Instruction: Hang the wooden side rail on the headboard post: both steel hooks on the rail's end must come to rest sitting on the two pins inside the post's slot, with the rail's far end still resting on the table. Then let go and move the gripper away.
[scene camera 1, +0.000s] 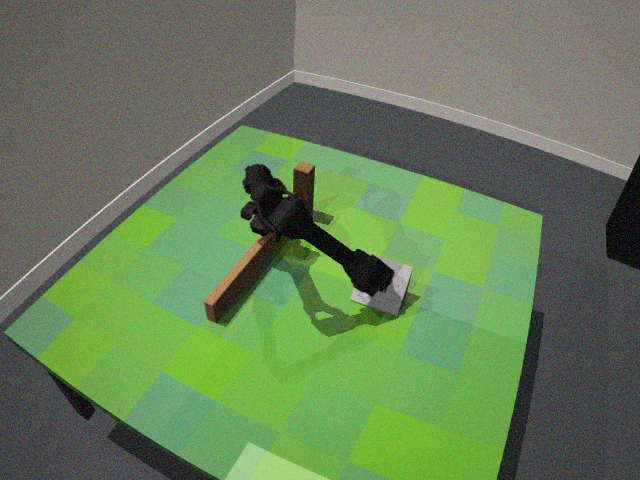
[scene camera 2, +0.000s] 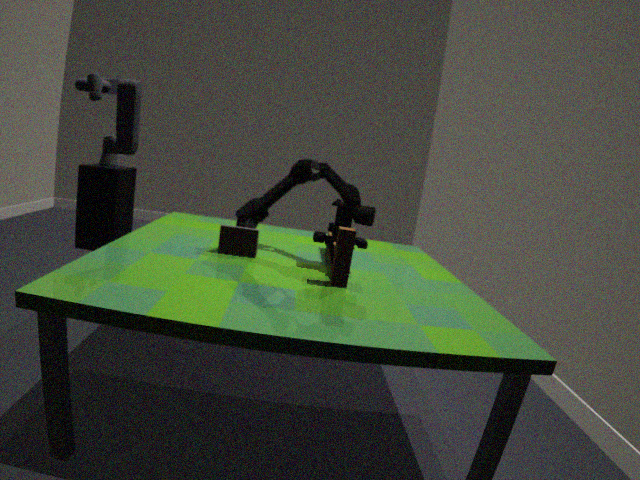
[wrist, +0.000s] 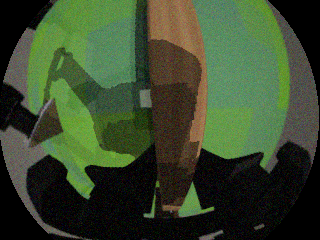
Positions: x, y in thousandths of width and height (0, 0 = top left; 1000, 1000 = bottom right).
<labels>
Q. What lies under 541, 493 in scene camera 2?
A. A wooden headboard post.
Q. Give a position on a wooden headboard post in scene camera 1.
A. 474, 361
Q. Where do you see my gripper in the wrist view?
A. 533, 594
</labels>
